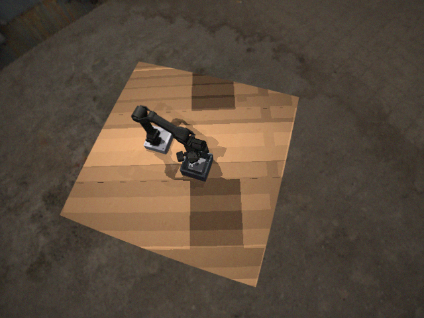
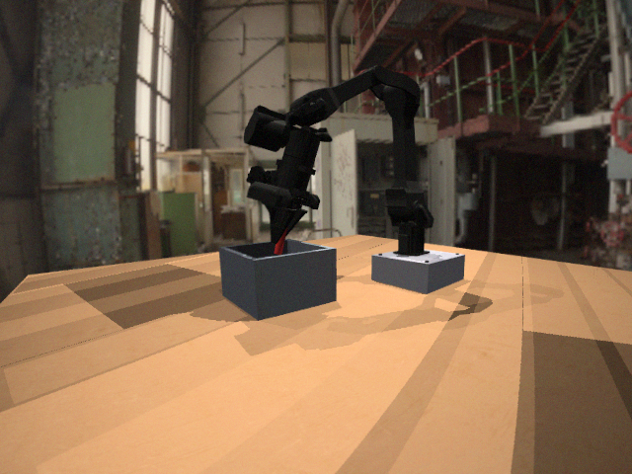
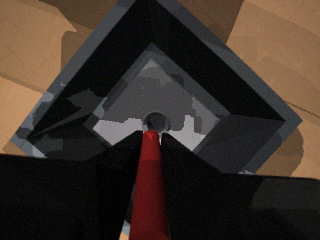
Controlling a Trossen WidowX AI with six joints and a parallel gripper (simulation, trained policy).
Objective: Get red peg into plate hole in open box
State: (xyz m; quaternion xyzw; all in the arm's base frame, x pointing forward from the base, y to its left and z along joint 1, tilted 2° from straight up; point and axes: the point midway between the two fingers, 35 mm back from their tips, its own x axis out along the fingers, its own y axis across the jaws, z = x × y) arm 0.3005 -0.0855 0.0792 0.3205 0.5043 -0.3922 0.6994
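Now: gripper tip 2 cm below the red peg, 1 cm to the right of it and 1 cm past it. The rest, counted from my gripper tip: grey box (8 cm below).
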